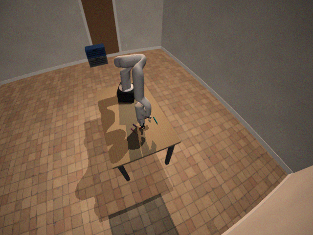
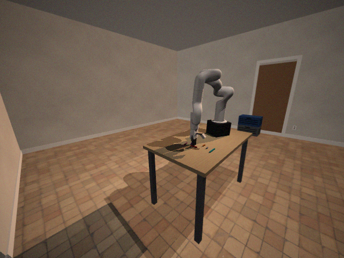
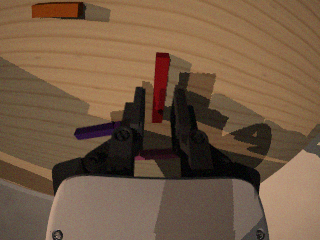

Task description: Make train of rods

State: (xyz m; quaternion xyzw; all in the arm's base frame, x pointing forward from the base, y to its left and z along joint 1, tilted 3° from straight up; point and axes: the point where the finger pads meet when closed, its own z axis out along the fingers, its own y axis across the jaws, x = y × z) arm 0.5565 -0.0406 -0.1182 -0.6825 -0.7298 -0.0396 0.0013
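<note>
Now: hand 40 mm above the red rod. Also, from my hand: purple rod 60 mm behind, 60 mm to the right, 40 mm below; then pink rod 100 mm to the right, 40 mm below; then orange rod 80 mm behind, 70 mm to the left, 40 mm below.
</note>
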